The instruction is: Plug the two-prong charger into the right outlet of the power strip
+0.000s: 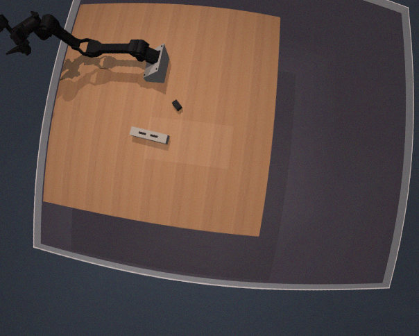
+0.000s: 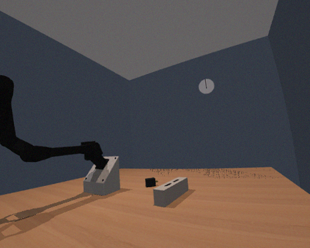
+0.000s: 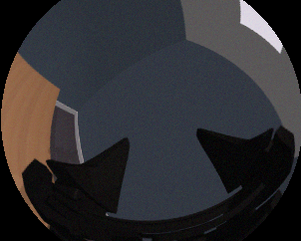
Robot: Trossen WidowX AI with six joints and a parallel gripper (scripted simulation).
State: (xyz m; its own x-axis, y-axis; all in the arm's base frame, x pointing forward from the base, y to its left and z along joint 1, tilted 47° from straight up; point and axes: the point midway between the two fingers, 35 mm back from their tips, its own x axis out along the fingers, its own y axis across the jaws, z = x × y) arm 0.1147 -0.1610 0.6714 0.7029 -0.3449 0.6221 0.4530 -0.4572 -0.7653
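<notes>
Right now the black two-prong charger is 78 cm to the left of my gripper tip, 46 cm below it and 6 cm ahead of it.
</notes>
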